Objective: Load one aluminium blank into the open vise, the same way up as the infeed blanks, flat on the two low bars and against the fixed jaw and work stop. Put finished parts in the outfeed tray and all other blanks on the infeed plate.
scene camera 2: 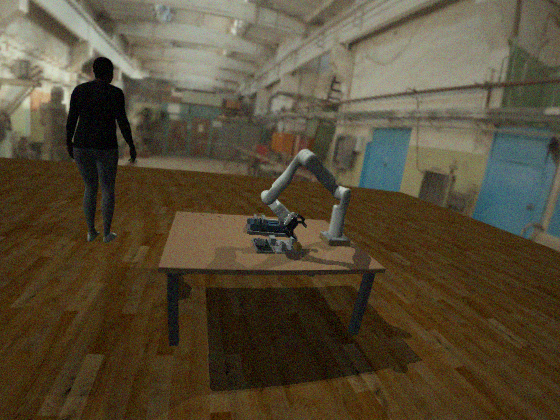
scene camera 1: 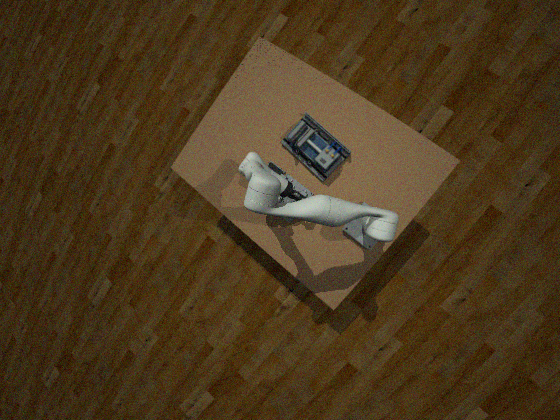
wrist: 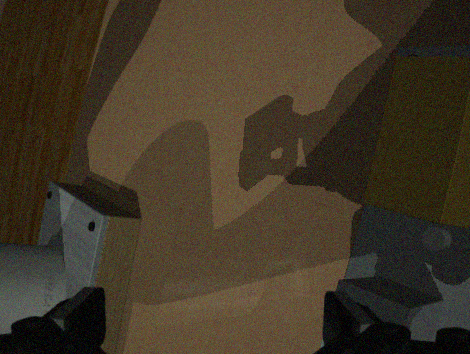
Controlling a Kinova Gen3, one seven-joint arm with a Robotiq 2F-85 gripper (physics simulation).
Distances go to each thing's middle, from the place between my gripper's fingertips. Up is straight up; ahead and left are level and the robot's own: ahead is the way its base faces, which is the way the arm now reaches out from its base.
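The brass blank [wrist: 413, 169] is 6 cm below my hand, and it is also 6 cm ahead of my hand and 8 cm to the left of it.
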